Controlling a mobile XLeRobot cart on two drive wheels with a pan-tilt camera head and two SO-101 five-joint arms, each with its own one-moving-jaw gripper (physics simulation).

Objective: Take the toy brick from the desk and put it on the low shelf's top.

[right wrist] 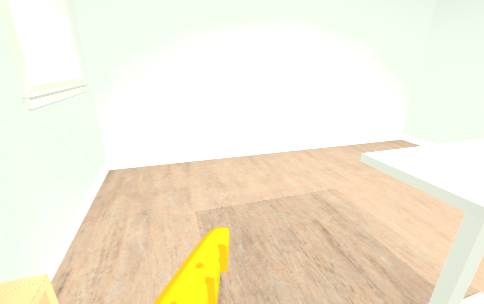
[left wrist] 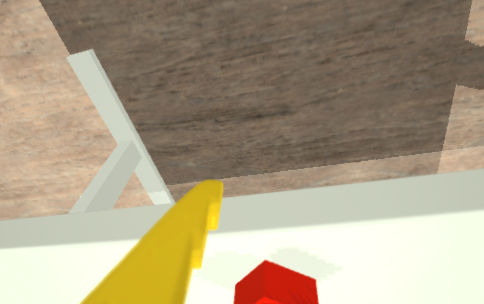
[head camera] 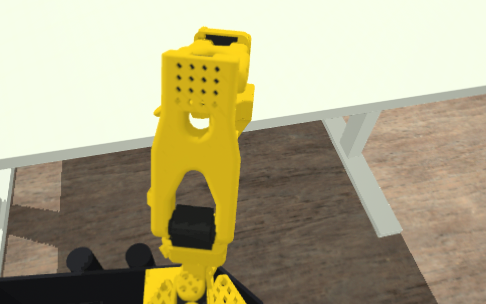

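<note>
The red toy brick is on the white desk, close to its edge. It shows at the bottom of the left wrist view, where the picture cuts it off. My left gripper is fully open, with one notched jaw in view. The brick lies to the right of that jaw and apart from it. In the head view my left arm reaches over the desk, and its gripper and the brick are hidden. My right gripper is open and empty, away from the brick. I cannot identify the low shelf in these views.
The desk's grey-white leg and foot stand on the wood floor. A white table corner is at the right of the right wrist view. A pale wooden thing is at its lower left. Walls stand behind.
</note>
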